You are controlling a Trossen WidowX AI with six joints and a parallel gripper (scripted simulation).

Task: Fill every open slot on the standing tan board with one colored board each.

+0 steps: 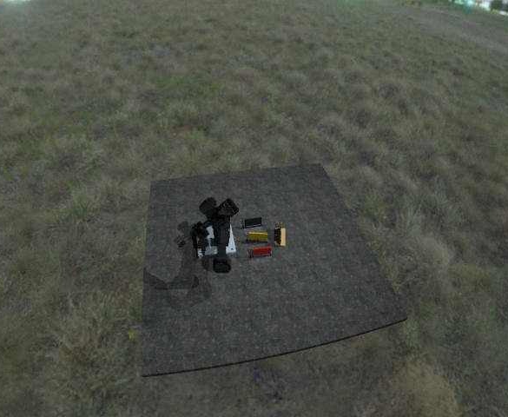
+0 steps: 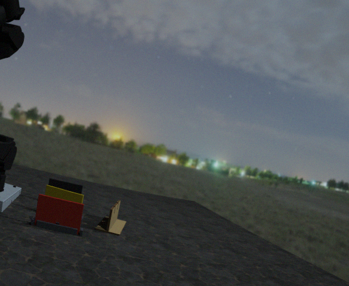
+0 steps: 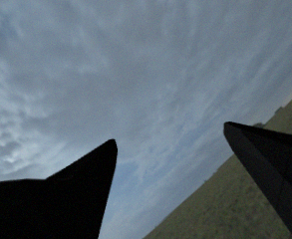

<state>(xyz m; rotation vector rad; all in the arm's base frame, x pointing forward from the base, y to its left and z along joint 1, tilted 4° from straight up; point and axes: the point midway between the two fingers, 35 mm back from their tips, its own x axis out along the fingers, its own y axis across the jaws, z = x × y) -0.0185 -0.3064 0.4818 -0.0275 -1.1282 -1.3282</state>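
The red board is 520 mm below my gripper tip, 230 mm to the left of it and 220 mm ahead of it. From my gripper tip the other things lie so: dark board 520 mm below, 450 mm to the left, 180 mm ahead; tan board 520 mm below, 360 mm to the left, 330 mm ahead; yellow board 520 mm below, 330 mm to the left, 200 mm ahead.
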